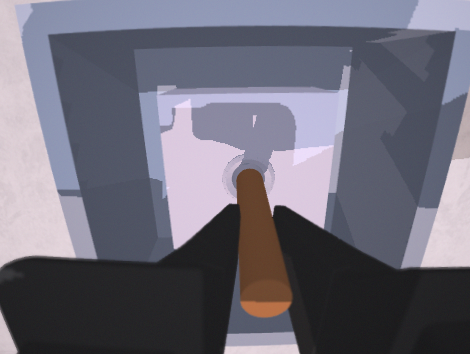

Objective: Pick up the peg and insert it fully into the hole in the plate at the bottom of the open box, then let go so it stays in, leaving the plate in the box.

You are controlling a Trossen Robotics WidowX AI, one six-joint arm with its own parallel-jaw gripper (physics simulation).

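Frame: origin at the arm's base, x ahead, y left, z up, level; centimetres.
Seen in the pictures: gripper, between the fingertips: (255, 215).
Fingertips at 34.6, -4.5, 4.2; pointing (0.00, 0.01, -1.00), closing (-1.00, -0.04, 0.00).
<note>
Offsets run from my fingertips to a thing's top centre, as dx, dy, dz. "spot": to the spot under its first point. Level surfaces: height alone.
My gripper (255, 215) is shut on the brown peg @[+0.0, +0.2, +4.1] (258, 240), with one black finger on each side of it. The peg points down and away into the open box @[+0.0, +0.2, -0.4] (250, 67). The peg's far end overlaps the hole @[spot: +0.5, -0.3, -3.8] (241, 172) in the pale plate @[+0.0, +0.2, -4.1] (200, 200) at the bottom of the box. The hole has a light ring around it, and its near part is hidden behind the peg. Whether the peg's tip has entered the hole or stands just above it, I cannot tell. The near part of the plate is hidden by the fingers.
The box's blue-grey walls stand on all sides of the fingers, with the left wall (107, 150) and the right wall (387, 150) rising beside the plate. A shadow lies across the plate's far half. A pale speckled surface @[dz -10.2] (17, 175) shows outside the box.
</note>
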